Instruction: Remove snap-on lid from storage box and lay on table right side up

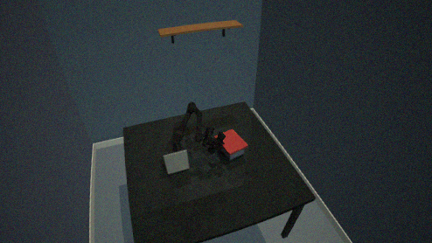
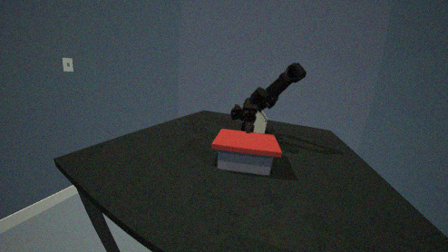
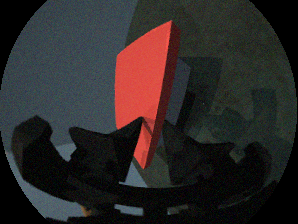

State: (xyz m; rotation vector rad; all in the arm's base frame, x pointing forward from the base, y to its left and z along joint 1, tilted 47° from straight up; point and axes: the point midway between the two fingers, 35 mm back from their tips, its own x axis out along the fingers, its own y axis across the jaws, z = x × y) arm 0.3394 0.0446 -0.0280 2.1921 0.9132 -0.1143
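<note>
My gripper tip is now 7 cm short of the lid, 1 cm to the right of it and 1 cm below it. The rest, counted from my gripper tip: storage box (7 cm ahead, 1 cm to the left, 4 cm below).
</note>
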